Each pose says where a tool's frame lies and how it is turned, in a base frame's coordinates. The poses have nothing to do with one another.
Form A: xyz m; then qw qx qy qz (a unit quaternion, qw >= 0).
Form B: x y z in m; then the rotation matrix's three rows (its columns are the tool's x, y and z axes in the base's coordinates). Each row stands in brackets. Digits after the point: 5 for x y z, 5 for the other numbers.
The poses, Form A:
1: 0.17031 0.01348 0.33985 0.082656 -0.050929 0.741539 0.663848
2: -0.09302 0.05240 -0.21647 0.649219 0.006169 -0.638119 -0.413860
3: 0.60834 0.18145 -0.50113 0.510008 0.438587 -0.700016 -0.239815
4: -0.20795 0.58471 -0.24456 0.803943 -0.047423 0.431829 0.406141
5: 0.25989 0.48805 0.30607 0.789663 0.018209 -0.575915 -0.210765
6: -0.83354 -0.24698 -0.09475 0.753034 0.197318 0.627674 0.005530
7: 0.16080 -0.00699 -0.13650 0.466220 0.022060 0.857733 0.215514
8: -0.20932 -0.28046 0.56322 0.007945 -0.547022 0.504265 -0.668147
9: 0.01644 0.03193 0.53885 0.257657 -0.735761 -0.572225 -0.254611
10: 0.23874 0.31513 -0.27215 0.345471 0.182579 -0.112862 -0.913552
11: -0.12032 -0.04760 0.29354 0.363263 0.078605 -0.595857 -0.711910
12: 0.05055 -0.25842 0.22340 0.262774 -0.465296 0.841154 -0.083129
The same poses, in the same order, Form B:
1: [0.17031 0.01348 0.33985], [[-0.98115 -0.18527 0.05497], [0.03421 0.11342 0.99296], [-0.19020 0.97612 -0.10495]]
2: [-0.09302 0.05240 -0.21647], [[-0.15695 0.52950 -0.83366], [-0.54525 0.65736 0.52017], [0.82345 0.53619 0.18553]]
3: [0.60834 0.18145 -0.50113], [[-0.09507 -0.36942 -0.92439], [-0.85865 0.50026 -0.11162], [0.50367 0.78311 -0.36476]]
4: [-0.20795 0.58471 -0.24456], [[0.29715 -0.69399 0.65581], [0.61207 0.66560 0.42702], [-0.73285 0.27452 0.62255]]
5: [0.25989 0.48805 0.30607], [[0.24780 0.31189 -0.91723], [-0.35384 0.91049 0.21401], [0.90188 0.27152 0.33598]]
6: [-0.83354 -0.24698 -0.09475], [[0.21199 0.23937 0.94750], [0.25603 0.92207 -0.29023], [-0.94314 0.30412 0.13418]]
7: [0.16080 -0.00699 -0.13650], [[-0.56430 -0.16311 0.80929], [0.23880 0.90613 0.34914], [-0.79028 0.39028 -0.47239]]
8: [-0.20932 -0.28046 0.56322], [[-0.40141 -0.54107 0.73900], [-0.56231 -0.49131 -0.66515], [0.72297 -0.68254 -0.10703]]
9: [0.01644 0.03193 0.53885], [[0.21546 0.97325 0.07979], [0.71084 -0.21234 0.67054], [0.66954 -0.08776 -0.73757]]
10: [0.23874 0.31513 -0.27215], [[-0.69463 0.59000 -0.41157], [-0.67242 -0.73582 0.08006], [-0.25561 0.33236 0.90785]]
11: [-0.12032 -0.04760 0.29354], [[-0.72372 0.42355 -0.54482], [-0.61090 -0.02599 0.79128], [0.32099 0.90550 0.27755]]
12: [0.05055 -0.25842 0.22340], [[-0.42890 -0.73908 0.51943], [-0.82646 0.55318 0.10469], [-0.36471 -0.38438 -0.84808]]
